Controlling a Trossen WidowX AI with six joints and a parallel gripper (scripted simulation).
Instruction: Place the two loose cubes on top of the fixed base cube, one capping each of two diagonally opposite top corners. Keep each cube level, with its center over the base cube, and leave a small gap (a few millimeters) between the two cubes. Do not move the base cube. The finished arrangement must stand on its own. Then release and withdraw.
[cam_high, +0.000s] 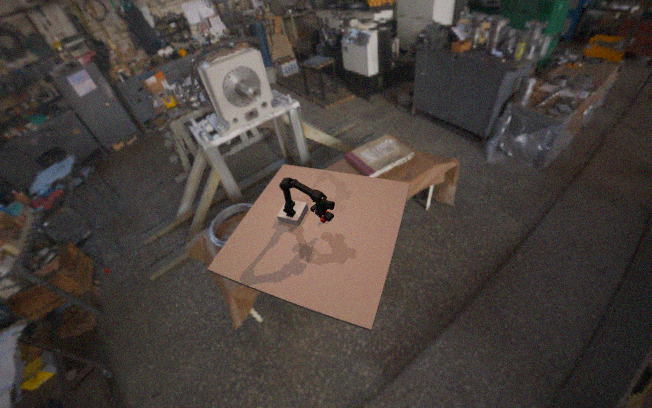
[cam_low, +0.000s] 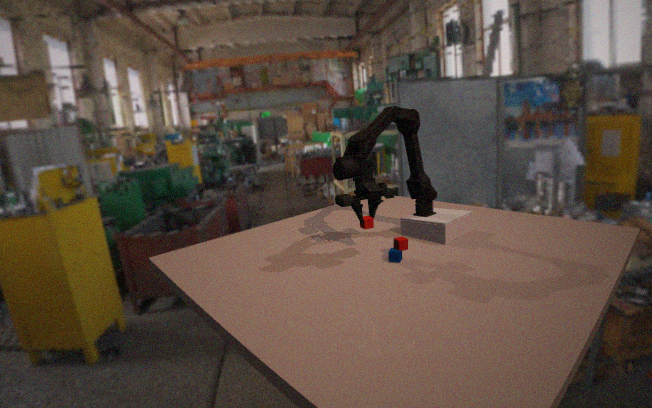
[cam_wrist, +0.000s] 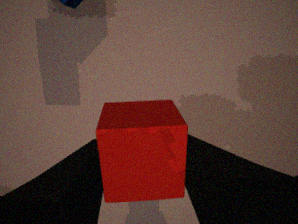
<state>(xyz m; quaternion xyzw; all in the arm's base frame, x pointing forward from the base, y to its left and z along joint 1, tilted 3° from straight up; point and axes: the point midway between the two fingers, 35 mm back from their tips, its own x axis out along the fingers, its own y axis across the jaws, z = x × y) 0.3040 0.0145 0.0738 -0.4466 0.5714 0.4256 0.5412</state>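
Right now the blue cube is 10 cm to the left of my gripper tip, 9 cm below it and 2 cm behind it.
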